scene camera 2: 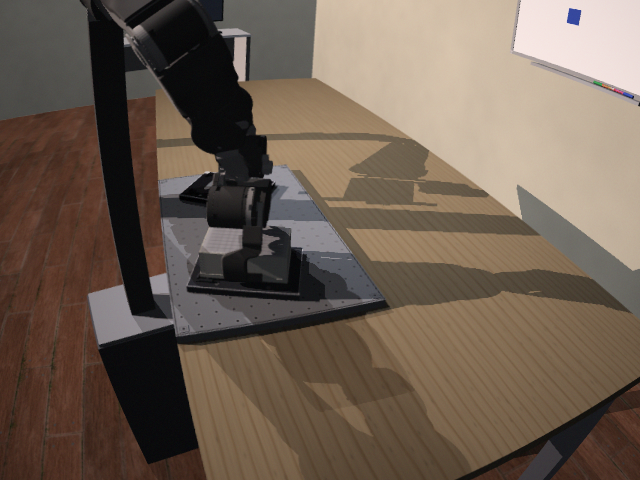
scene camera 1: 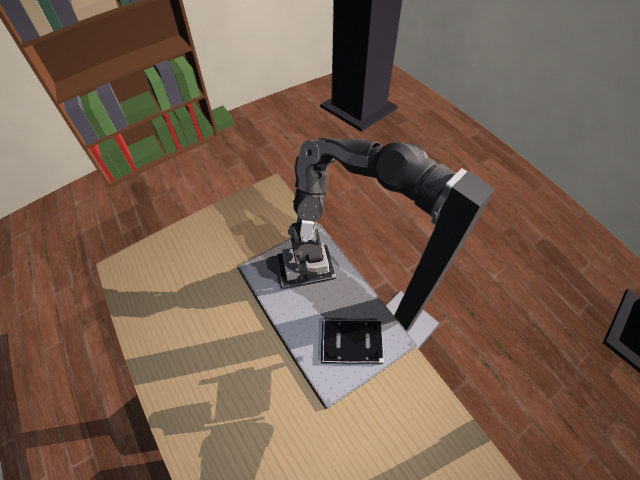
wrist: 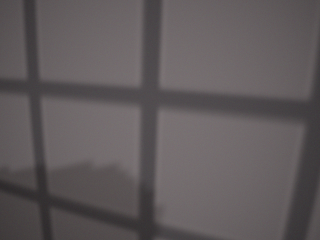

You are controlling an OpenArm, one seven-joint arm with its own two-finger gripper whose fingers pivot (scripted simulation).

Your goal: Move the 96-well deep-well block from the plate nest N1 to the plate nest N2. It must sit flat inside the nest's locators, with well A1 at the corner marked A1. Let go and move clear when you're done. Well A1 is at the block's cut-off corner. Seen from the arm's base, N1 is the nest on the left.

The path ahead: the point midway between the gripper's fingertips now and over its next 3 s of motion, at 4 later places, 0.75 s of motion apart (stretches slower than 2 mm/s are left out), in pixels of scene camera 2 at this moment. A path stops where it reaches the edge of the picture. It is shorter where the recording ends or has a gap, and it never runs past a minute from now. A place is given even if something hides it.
The gripper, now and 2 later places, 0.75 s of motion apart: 247,261; 247,263; 248,236
